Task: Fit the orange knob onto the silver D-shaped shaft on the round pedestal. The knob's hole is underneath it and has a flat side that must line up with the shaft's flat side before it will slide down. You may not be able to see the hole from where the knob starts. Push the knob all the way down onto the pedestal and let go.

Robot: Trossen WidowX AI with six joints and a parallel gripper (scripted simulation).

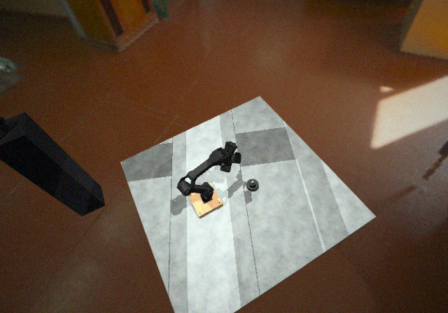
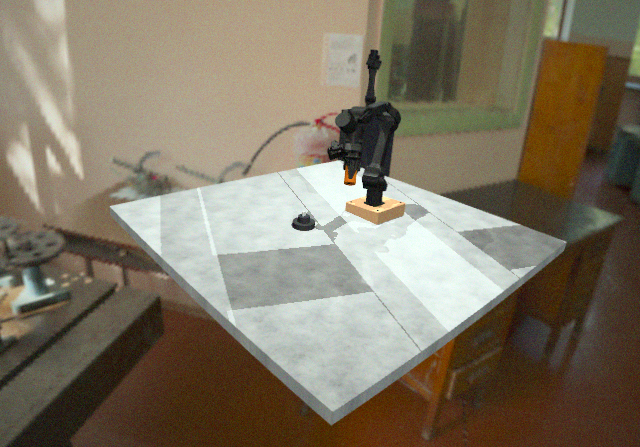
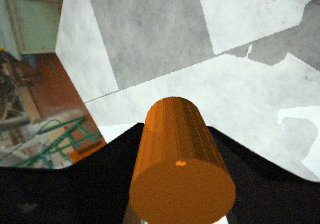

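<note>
Right now the orange knob is 3 cm above my gripper tip, 2 cm to the right of it and 1 cm behind it. From my gripper tip the other things lie so: dark round pedestal: 18 cm below, 16 cm to the right, 7 cm ahead.
</note>
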